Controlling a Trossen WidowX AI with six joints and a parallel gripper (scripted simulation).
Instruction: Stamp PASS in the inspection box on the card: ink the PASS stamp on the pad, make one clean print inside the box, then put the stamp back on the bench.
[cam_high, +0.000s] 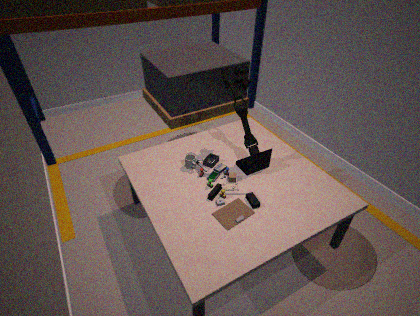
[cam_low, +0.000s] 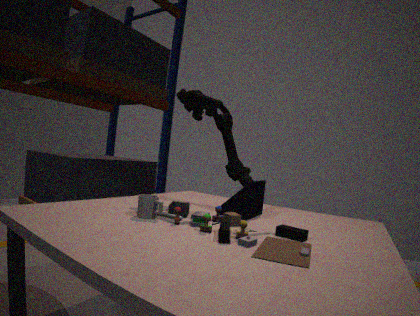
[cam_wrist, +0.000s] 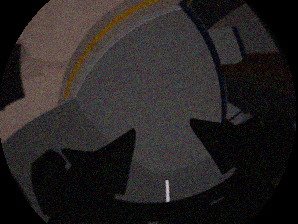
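Now: the green-knobbed stamp 590 mm ahead of my gripper tip, 340 mm to the left of it and 550 mm below it. From my gripper tip the other things lie so: mug: 600 mm ahead, 90 mm to the left, 530 mm below; then dark box: 440 mm ahead, 130 mm to the left, 550 mm below; then green-topped box: 520 mm ahead, 270 mm to the left, 560 mm below.
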